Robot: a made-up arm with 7 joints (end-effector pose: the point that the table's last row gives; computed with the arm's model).
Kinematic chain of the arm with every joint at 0, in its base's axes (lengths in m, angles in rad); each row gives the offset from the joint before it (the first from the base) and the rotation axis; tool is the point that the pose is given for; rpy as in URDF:
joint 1: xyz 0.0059 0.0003 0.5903 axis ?
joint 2: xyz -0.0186 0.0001 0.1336 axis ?
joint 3: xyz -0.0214 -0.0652 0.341 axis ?
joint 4: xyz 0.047 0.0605 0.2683 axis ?
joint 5: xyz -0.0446 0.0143 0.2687 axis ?
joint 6: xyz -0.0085 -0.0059 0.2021 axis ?
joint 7: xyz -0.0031 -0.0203 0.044 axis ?
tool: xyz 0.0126 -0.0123 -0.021 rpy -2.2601 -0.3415 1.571
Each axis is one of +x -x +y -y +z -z.
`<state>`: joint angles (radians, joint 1 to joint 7).
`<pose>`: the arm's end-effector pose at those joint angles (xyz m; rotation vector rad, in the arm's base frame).
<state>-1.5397 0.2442 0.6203 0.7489 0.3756 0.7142 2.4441</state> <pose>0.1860 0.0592 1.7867 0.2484 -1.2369 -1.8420</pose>
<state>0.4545 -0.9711 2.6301 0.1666 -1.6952 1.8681 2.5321</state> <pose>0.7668 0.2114 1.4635 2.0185 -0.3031 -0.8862</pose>
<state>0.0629 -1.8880 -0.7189 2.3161 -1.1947 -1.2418 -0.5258</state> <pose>0.2326 -0.3204 0.2941 -1.1981 -2.4884 0.1088</pose>
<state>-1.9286 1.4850 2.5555 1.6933 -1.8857 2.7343 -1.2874</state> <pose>0.3404 0.6175 0.2877 -0.9553 0.8358 -0.5982</pose>
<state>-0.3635 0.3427 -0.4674 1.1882 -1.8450 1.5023 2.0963</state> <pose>0.0807 -0.2113 1.6527 -2.2645 -1.4963 -0.7269</pose>
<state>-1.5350 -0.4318 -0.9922 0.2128 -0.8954 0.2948 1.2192</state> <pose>-0.0806 -0.5323 1.6913 2.1614 -1.3951 1.3433</pose>
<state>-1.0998 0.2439 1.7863 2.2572 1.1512 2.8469 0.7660</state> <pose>0.1905 0.3789 1.0250 -0.6407 -1.6897 -0.9941</pose>
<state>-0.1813 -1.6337 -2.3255 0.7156 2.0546 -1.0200 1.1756</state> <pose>0.9098 -0.5403 0.8367 -0.5179 0.8576 -0.5175</pose>
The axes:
joint 1: +z
joint 2: -y
joint 3: +z
joint 4: +y
joint 5: +z
joint 6: -y
joint 7: +x

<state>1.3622 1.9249 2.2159 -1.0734 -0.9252 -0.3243 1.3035</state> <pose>0.2529 -0.9033 0.6090 -2.2471 1.3517 -1.1027</pose>
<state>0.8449 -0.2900 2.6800 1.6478 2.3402 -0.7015 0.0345</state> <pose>-0.2929 -0.2284 1.4536 -1.0642 -2.0035 -0.5558</pose>
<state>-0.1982 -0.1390 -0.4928 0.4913 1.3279 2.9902 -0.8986</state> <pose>0.3038 -0.2109 1.6753 1.9569 0.6702 2.0079</pose>
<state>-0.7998 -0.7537 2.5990 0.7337 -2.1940 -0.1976 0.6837</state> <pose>0.3251 -0.2839 1.6998 -1.2480 -1.0910 0.0892</pose>
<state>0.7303 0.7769 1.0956 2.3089 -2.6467 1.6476 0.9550</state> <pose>-0.3626 0.1454 0.9963 0.5576 0.8852 -0.7246</pose>
